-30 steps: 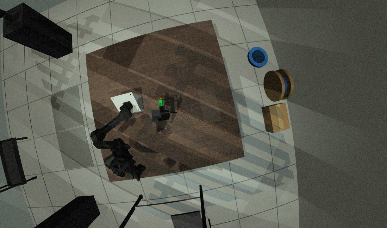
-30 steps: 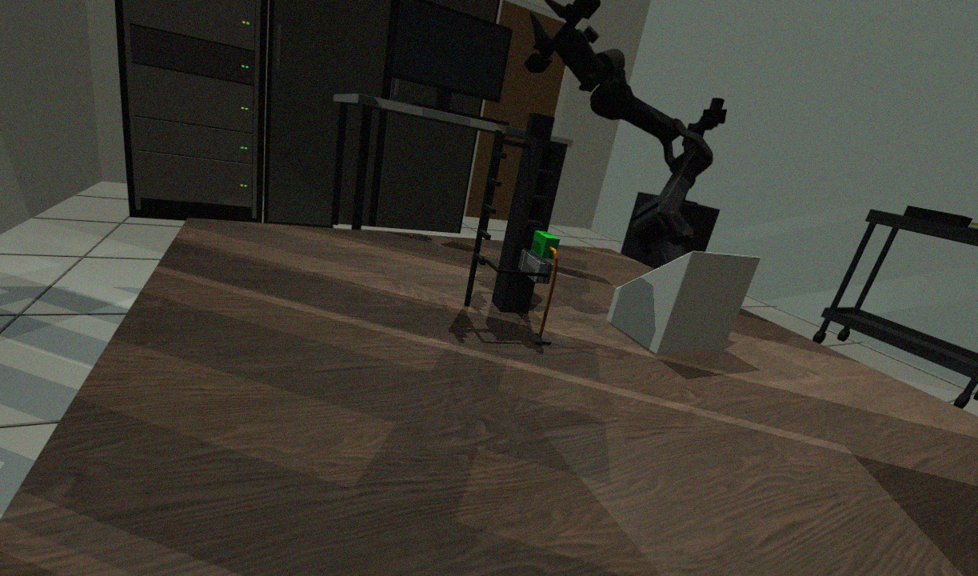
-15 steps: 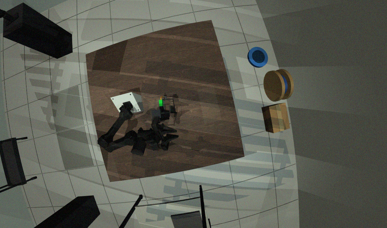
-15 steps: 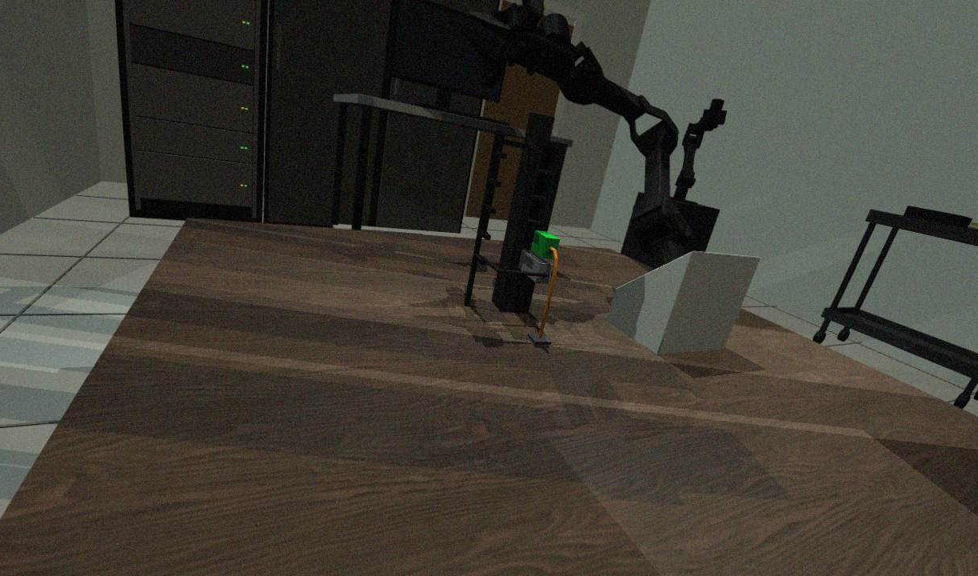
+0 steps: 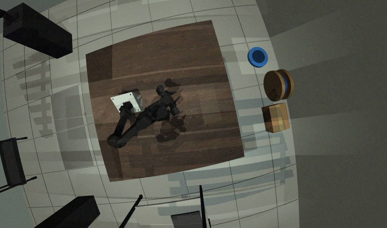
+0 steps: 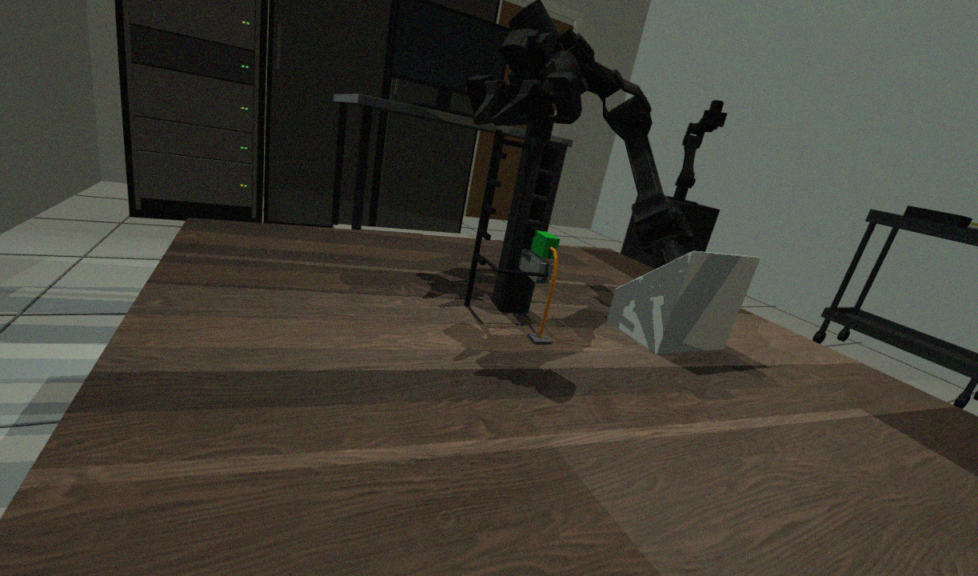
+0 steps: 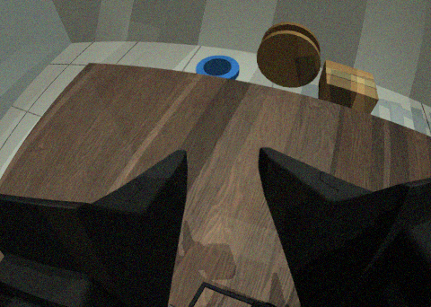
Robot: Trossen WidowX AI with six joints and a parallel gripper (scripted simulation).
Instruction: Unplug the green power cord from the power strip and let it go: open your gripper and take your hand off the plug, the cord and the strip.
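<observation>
Now: gripper tip 160 mm above the green plug, 150 mm past it and 30 mm to the left of it. Also, from my gripper tip: thin black rack: 160 mm below, 100 mm to the right, 70 mm behind.
</observation>
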